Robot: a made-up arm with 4 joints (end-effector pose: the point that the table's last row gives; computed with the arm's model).
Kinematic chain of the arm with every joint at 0, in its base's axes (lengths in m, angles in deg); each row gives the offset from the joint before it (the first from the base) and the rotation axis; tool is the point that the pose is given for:
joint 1: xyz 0 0 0.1 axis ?
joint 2: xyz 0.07 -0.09 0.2 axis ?
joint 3: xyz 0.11 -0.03 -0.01 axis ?
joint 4: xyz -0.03 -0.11 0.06 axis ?
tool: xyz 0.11 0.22 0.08
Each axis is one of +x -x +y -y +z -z.
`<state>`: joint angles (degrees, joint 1 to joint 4).
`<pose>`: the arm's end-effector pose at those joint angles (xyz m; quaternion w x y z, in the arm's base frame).
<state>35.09 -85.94 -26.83 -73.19</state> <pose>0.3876 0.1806 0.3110 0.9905 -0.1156 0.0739 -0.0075</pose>
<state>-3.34 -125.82 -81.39 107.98</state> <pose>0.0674 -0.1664 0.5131 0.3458 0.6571 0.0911 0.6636</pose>
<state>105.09 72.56 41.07 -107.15</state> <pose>0.0023 -0.3658 -0.3205 0.0813 -0.8354 -0.0653 0.5397</pose>
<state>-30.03 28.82 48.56 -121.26</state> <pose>0.2448 -0.3281 0.5803 0.3042 0.7769 0.2258 0.5029</pose>
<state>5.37 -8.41 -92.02 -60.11</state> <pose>0.1532 -0.1553 0.5811 0.6433 0.2746 -0.3753 -0.6082</pose>
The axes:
joint 1: +y
joint 2: +x
joint 3: +z
joint 4: -x

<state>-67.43 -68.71 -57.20 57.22</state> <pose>-0.0917 -0.1957 0.4495 0.3054 -0.3861 -0.2614 -0.8303</pose>
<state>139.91 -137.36 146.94 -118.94</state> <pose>-0.2844 -0.1386 0.0198 0.6120 0.5719 -0.5222 0.1602</pose>
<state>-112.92 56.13 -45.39 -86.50</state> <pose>-0.2069 -0.4354 0.1326 0.0791 0.7932 -0.3022 0.5227</pose>
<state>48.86 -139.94 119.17 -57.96</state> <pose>0.0840 0.0362 -0.0847 0.0044 0.3578 -0.9337 -0.0152</pose>
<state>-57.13 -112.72 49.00 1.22</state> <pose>0.0334 -0.0144 0.2549 0.5995 -0.7816 0.0639 -0.1598</pose>
